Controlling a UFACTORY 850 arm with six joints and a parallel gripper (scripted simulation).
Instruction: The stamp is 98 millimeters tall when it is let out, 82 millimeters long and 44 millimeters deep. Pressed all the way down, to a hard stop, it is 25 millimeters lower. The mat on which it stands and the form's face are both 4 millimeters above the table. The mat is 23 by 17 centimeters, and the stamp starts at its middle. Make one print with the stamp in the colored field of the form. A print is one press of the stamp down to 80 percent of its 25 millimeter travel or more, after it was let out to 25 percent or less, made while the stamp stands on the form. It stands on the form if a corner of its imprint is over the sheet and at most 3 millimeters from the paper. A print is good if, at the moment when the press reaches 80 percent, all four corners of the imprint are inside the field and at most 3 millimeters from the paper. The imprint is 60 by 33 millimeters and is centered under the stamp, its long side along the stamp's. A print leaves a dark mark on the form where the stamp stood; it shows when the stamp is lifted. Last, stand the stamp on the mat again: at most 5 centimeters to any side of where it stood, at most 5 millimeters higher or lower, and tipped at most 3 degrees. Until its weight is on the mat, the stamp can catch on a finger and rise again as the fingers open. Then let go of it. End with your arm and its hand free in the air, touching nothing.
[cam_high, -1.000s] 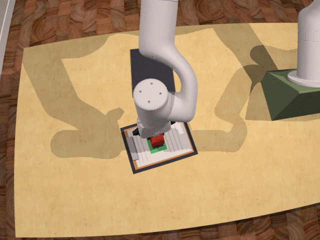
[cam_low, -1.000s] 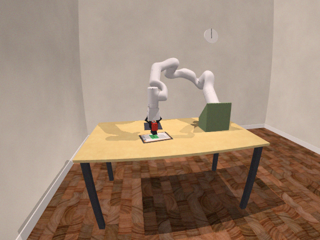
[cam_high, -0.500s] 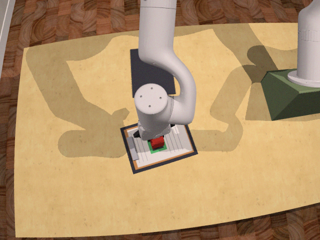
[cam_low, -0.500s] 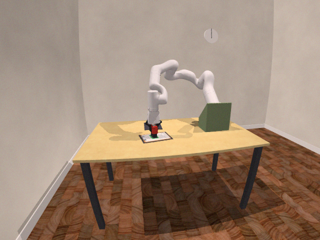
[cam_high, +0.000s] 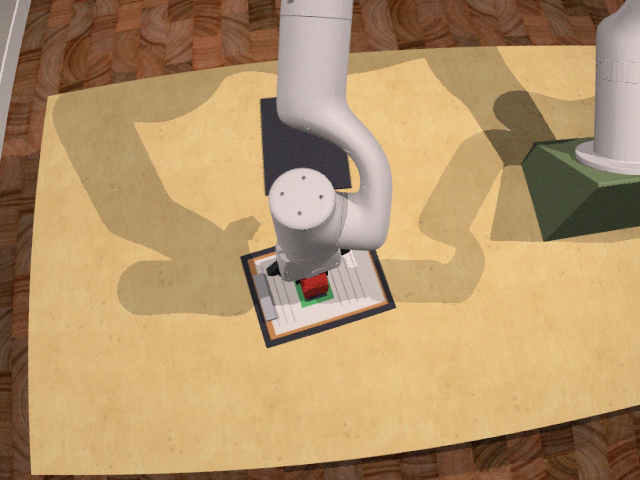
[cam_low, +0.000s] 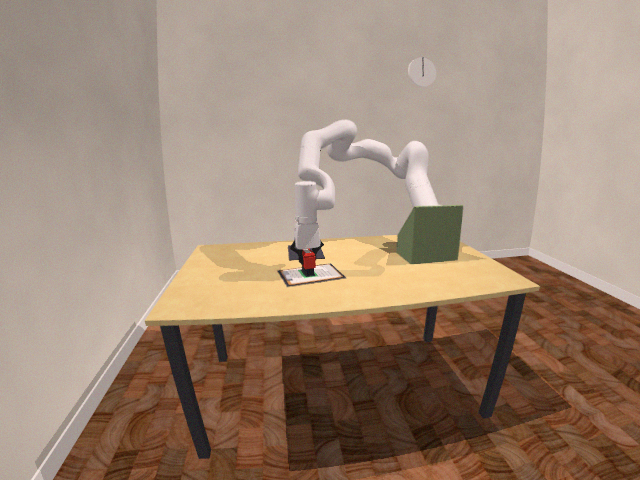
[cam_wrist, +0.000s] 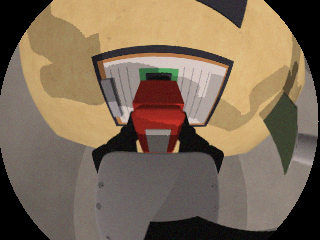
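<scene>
Now: the red stamp 20 mm below my hand. Round my hand: mat (290 mm to the right, 70 mm below, 10 mm behind); then form (60 mm below, 10 mm to the left).
</scene>
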